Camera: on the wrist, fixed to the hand. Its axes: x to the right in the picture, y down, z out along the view.
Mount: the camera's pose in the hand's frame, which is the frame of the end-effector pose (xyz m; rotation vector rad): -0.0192 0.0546 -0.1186 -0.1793 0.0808 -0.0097
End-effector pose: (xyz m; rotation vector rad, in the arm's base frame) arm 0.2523 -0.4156 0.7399 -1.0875 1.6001 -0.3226
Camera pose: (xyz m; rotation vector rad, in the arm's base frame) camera 0.1213 -0.4101 0.7546 -1.2321 1.7214 -0.2352
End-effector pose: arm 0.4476 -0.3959 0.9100 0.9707 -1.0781 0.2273
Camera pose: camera 0.4816 -0.2684 0.9099 0.7994 -1.0016 0.1576
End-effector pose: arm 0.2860 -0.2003 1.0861 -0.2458 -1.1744 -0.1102
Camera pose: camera 0.3968 -0.1776 1.0180 -0.3902 -1.0863 -0.2325
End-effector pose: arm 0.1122 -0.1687 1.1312 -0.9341 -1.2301 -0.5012
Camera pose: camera 0.2160 -0.2388 1.0896 -1.0493 -1.1304 -0.6591
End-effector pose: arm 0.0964 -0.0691 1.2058 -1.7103 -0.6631 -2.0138
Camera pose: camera 0.0381 -0.1837 1.1761 -1.7152 -0.4774 -2.1940
